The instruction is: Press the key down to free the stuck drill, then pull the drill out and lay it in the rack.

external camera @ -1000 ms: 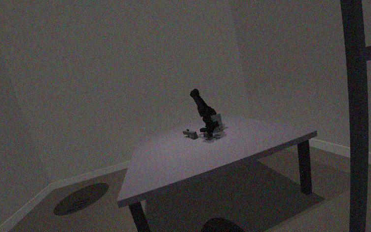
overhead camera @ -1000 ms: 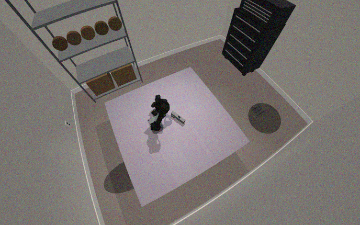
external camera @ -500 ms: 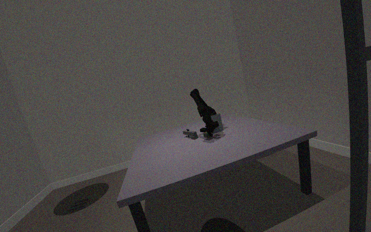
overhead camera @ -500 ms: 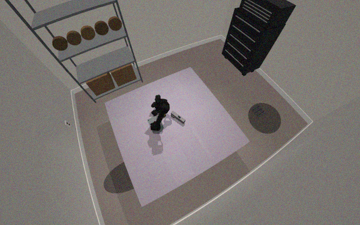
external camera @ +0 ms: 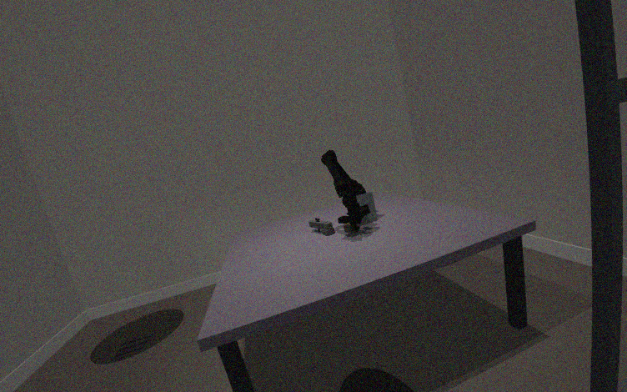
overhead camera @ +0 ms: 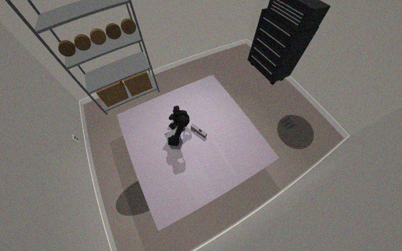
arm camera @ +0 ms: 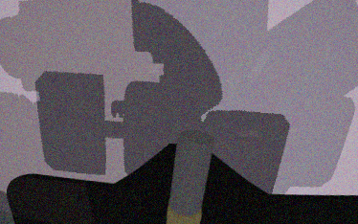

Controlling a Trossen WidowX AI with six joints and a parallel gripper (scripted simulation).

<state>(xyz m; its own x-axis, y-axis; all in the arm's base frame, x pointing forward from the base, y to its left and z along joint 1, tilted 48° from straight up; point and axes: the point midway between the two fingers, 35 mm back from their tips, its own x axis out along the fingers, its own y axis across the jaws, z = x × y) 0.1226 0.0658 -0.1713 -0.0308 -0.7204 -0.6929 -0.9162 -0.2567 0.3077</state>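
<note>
My gripper tip is now 4 cm to the left of the drill, 3 cm below it and 1 cm short of it. The rest, counted from my gripper tip: olive-grey block: 5 cm to the right, 2 cm ahead, 1 cm above; drill sleeve: 17 cm to the right, 15 cm ahead, 3 cm above.
</note>
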